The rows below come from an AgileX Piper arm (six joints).
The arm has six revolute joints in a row. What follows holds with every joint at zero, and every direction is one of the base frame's. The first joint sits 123 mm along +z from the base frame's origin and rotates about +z. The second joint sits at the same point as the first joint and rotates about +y. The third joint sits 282.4 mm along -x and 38.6 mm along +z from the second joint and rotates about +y. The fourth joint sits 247.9 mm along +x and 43.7 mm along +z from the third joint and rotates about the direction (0.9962, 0, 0.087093). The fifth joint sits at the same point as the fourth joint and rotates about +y. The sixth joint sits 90.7 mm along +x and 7.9 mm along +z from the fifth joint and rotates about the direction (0.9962, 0, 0.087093). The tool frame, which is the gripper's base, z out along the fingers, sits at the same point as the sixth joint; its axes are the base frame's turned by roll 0, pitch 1.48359 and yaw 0 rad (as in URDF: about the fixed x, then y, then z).
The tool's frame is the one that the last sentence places.
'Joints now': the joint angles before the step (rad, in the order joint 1, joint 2, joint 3, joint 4, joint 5, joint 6). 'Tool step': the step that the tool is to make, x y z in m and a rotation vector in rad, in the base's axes. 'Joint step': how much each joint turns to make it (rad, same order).
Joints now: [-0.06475, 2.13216, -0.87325, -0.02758, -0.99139, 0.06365]
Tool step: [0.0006, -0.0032, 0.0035, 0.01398, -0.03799, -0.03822]
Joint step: [0.00013, -0.00013, -0.00109, 0.04174, -0.03579, -0.00006]
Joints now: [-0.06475, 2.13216, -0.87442, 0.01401, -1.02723, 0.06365]
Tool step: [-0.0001, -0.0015, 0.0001, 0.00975, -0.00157, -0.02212]
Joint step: [0.00120, -0.00007, -0.00013, 0.02532, -0.00074, -0.00002]
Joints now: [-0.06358, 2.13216, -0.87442, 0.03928, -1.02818, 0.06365]
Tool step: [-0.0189, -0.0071, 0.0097, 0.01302, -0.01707, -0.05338]
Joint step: [-0.01292, -0.06087, 0.08174, 0.04282, -0.03705, -0.00001]
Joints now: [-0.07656, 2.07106, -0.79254, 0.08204, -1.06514, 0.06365]
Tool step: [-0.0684, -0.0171, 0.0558, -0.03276, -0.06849, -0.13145]
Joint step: [-0.04732, -0.31675, 0.25224, 0.09724, -0.01433, -0.06359]
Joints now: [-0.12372, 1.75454, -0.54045, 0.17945, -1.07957, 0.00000]
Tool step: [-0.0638, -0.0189, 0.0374, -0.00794, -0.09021, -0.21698]
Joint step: [-0.04725, -0.28173, 0.17167, 0.19376, -0.00214, -0.08934]
